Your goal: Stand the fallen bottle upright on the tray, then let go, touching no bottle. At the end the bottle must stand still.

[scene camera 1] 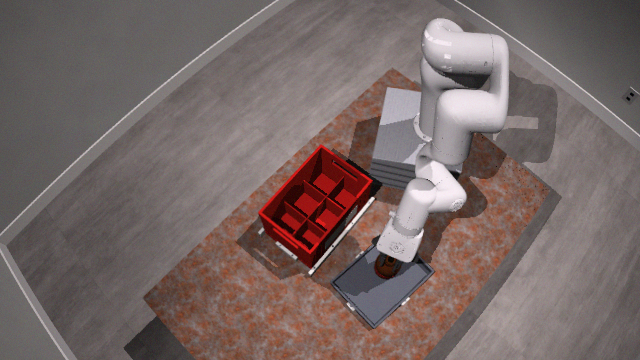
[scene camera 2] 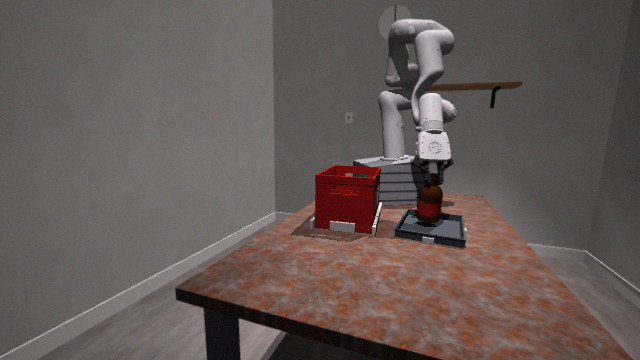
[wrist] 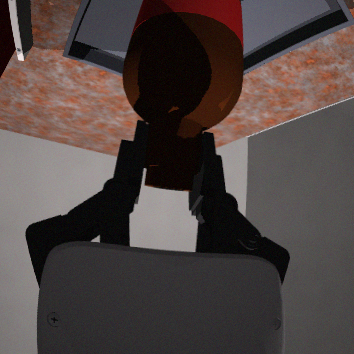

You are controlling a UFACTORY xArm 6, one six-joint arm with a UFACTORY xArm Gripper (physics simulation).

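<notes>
A brown bottle with a red label is close to upright, with a slight lean, over the back part of the grey tray. Its base is at or very near the tray floor; I cannot tell if it rests flat. My gripper is shut on the bottle's neck, one black finger on each side. In the wrist view the neck and mouth show between the fingers, while the base is out of view.
A red crate with compartments stands beside the tray, with a white rail along its side. The grey stepped block under my arm is behind. Low white clips sit at the tray's edges.
</notes>
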